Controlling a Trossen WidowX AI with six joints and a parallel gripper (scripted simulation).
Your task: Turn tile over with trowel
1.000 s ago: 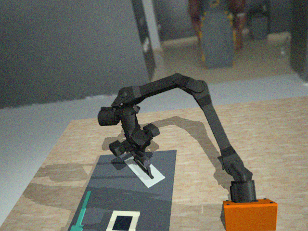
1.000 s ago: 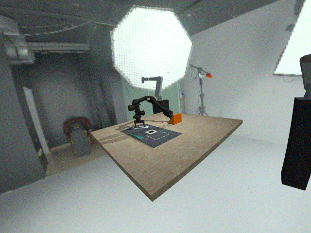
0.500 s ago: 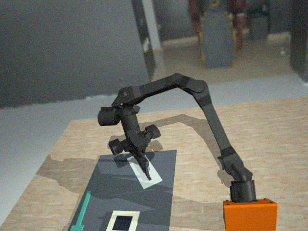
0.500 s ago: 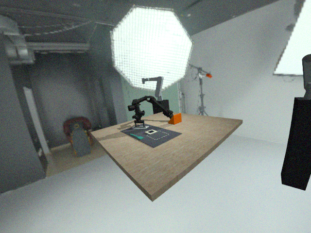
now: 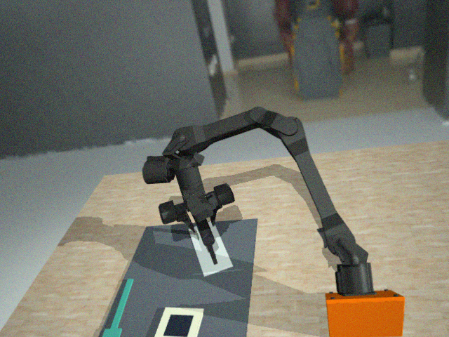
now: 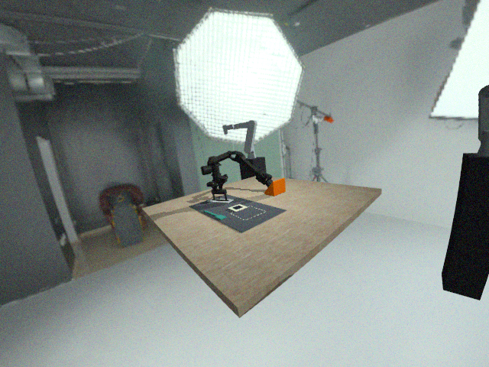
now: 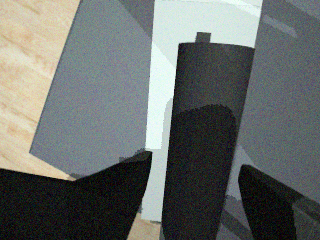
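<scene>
Now: gripper tip 210 mm to the right of the grey mat, 80 mm above it and 70 mm short of it. From my gripper tip the other things lie so: teal strip 220 mm to the left, 210 mm ahead, 60 mm below; then cream tile 250 mm to the left, 60 mm below, 50 mm ahead.
</scene>
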